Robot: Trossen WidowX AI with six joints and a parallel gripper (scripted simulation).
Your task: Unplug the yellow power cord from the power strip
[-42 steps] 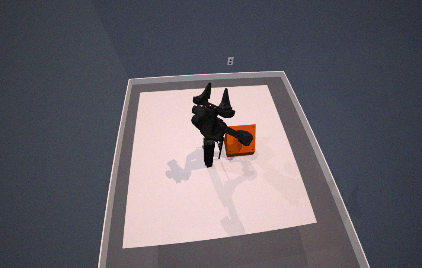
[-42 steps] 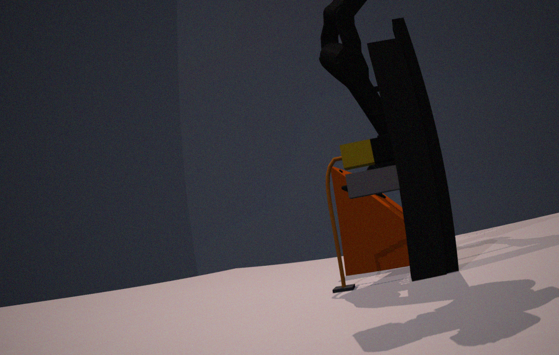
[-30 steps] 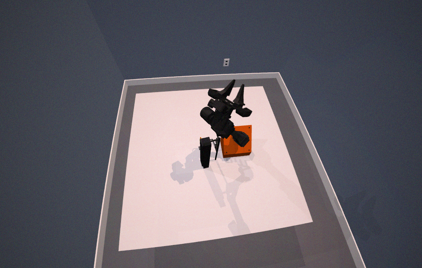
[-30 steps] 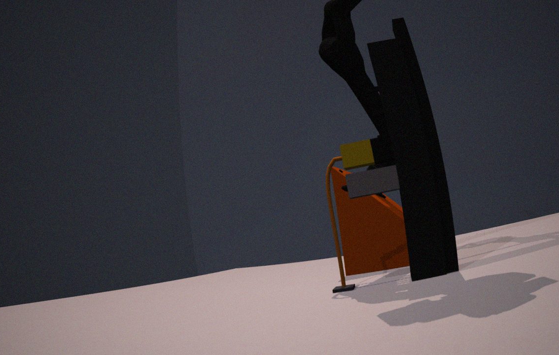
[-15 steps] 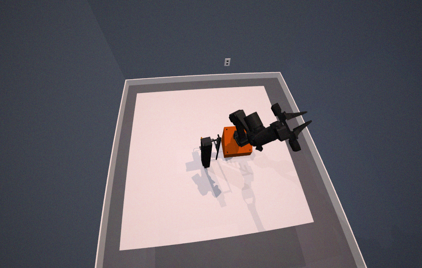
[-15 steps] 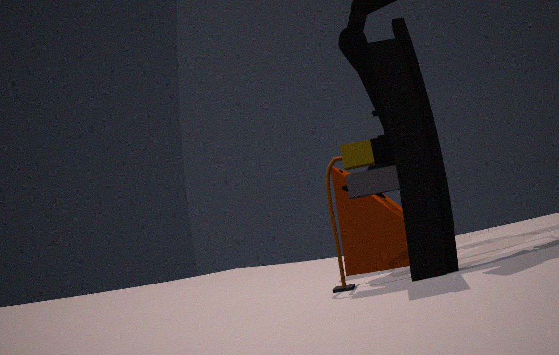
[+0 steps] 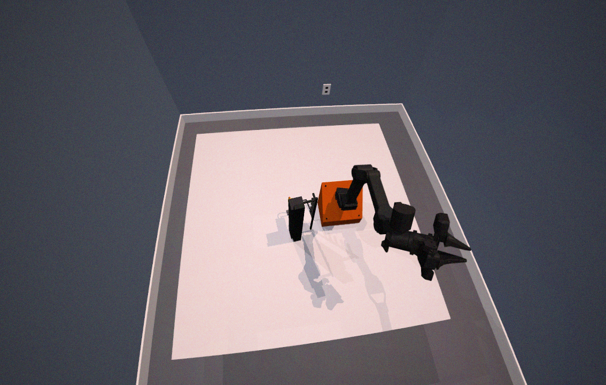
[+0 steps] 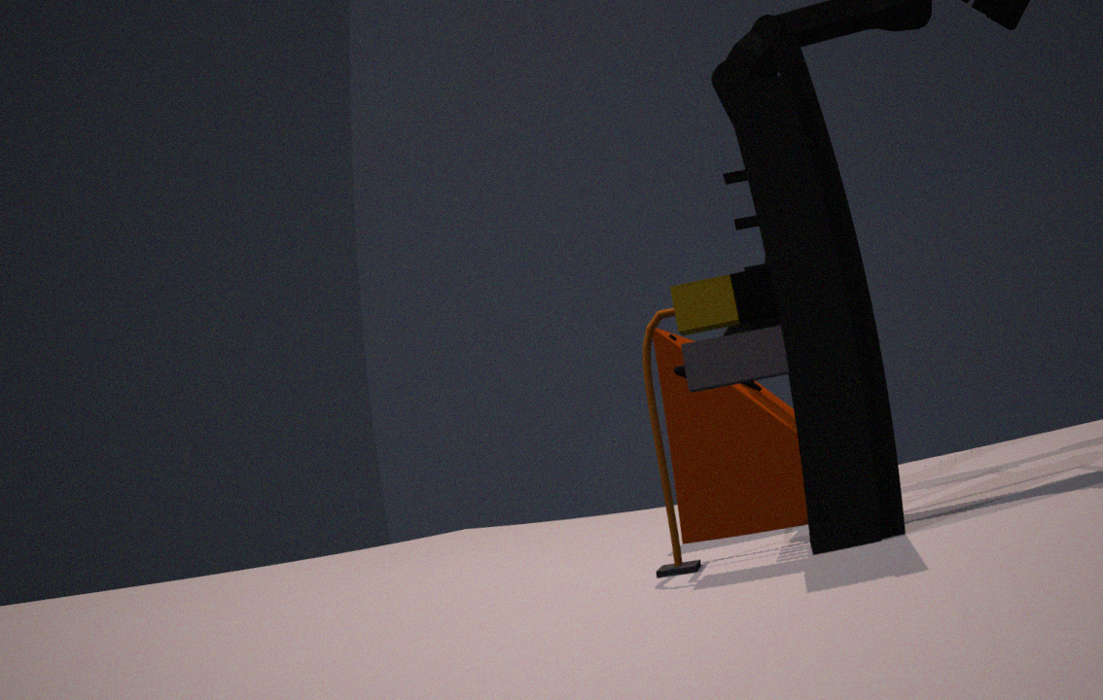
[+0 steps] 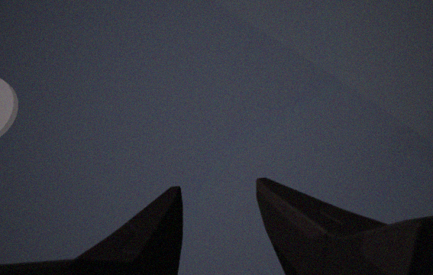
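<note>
Now: gripper tip 470 mm short of the yellow plug, 440 mm above it and 350 mm to the left of it. From my gripper tip the other things lie so: dark anchor: 640 mm below, 490 mm ahead, 410 mm to the right; then black power strip: 460 mm below, 450 mm ahead, 280 mm to the right.
</note>
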